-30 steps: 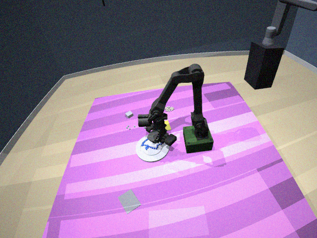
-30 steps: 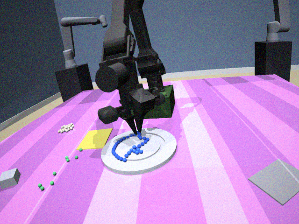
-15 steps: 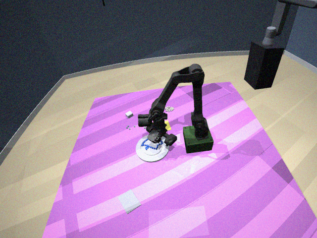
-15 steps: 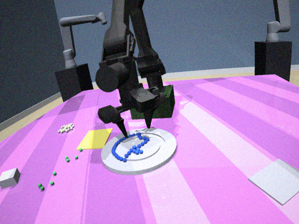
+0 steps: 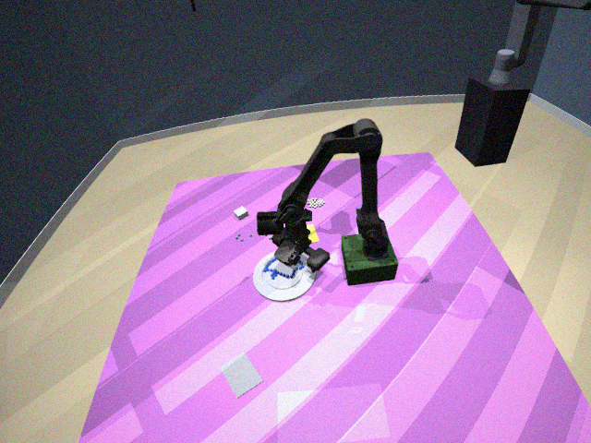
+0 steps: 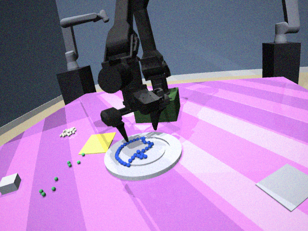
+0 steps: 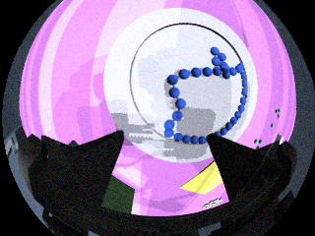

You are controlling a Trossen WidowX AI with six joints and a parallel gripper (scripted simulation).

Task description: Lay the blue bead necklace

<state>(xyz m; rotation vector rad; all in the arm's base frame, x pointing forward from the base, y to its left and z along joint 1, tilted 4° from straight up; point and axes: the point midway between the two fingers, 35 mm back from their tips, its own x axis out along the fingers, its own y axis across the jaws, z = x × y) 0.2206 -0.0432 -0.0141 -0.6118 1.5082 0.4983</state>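
Now: the round white bead board 6 cm ahead of my gripper tip, 1 cm to the left of it and 1 cm below it. The rest, counted from my gripper tip: yellow sheet: 1 cm behind, 15 cm to the right, 2 cm below; grey tile: 21 cm ahead, 32 cm to the left, 2 cm below; cube: 21 cm ahead, 32 cm to the right, 1 cm below.
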